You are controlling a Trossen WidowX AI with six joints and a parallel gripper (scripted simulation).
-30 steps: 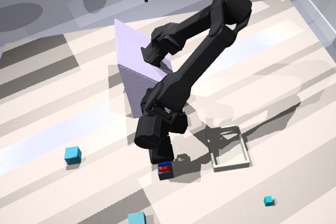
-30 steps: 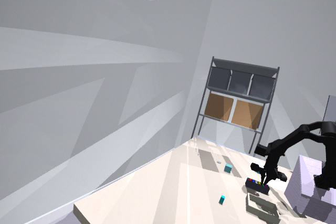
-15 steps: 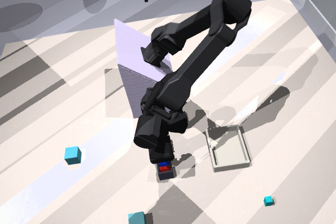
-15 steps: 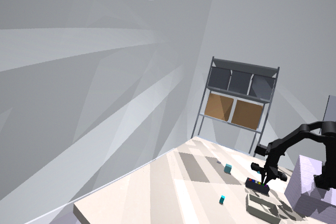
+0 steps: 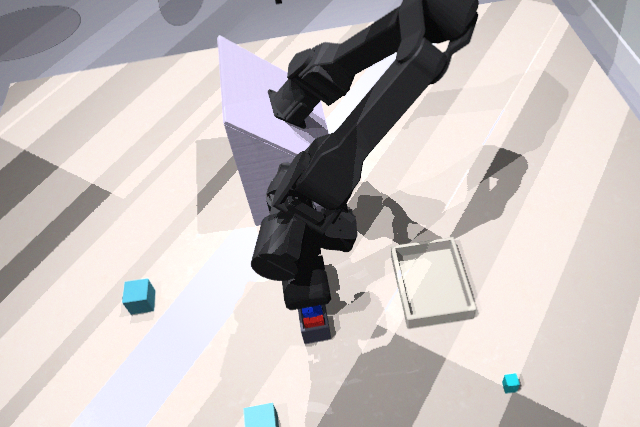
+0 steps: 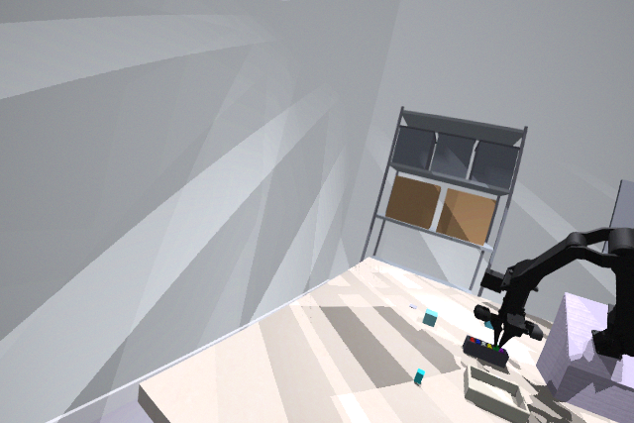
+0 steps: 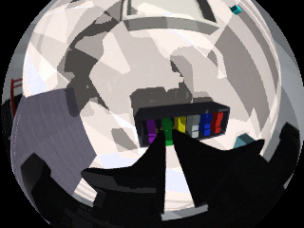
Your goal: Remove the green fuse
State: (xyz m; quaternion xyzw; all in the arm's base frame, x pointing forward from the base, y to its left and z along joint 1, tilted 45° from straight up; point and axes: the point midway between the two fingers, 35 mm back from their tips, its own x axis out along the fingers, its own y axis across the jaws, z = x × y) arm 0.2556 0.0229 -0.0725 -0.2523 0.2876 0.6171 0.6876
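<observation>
Right now my gripper tip is 18 cm to the right of the tray, 5 cm short of it and 4 cm above it. Round my gripper tip: green fuse: 1 cm below.
</observation>
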